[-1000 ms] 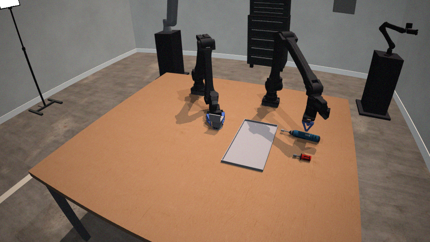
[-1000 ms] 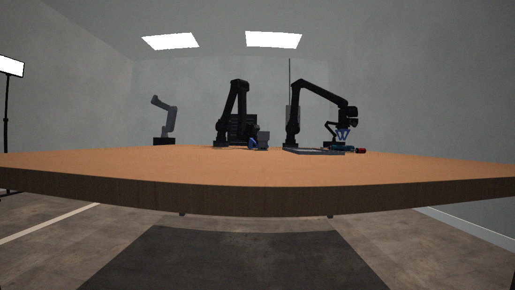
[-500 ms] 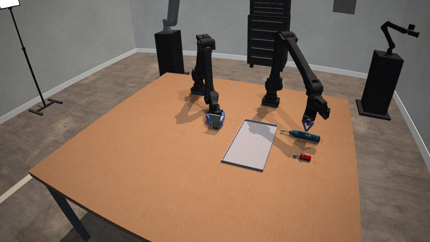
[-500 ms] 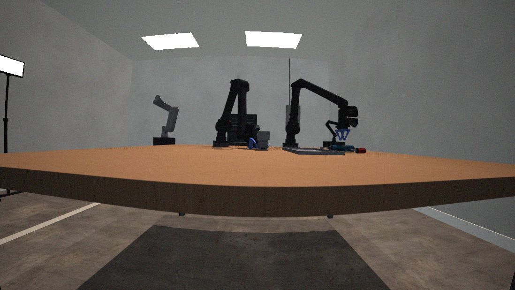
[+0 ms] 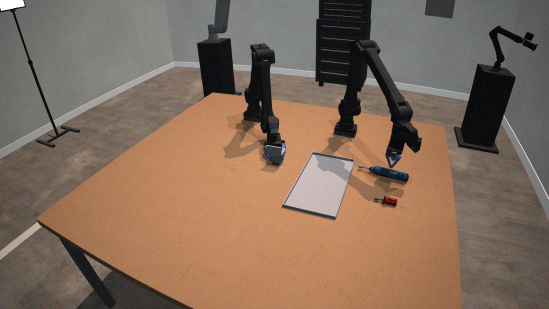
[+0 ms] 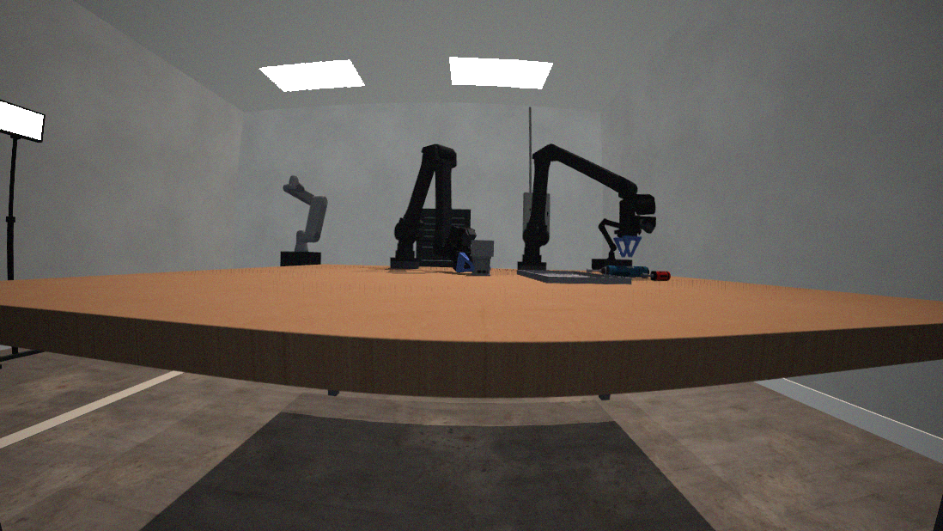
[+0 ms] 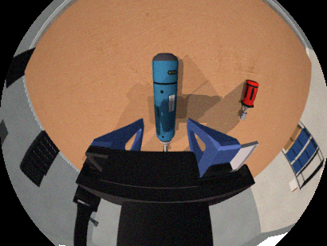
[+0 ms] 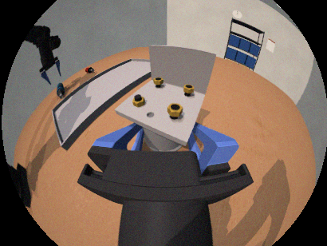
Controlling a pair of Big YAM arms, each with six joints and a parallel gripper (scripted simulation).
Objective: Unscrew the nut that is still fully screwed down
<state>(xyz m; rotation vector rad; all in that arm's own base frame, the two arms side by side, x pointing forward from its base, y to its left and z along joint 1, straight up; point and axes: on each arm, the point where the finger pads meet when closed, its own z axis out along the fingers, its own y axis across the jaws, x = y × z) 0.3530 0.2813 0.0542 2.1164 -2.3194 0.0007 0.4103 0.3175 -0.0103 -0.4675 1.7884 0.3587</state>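
Right now the joint module is 10 mm above my right hand. From my right hand the other things lie so: flat grey tray: 250 mm to the left, 80 mm ahead, 20 mm below; then red-handled tool: 540 mm to the left, 130 mm ahead, 10 mm below; then grey bracket: 50 mm above.
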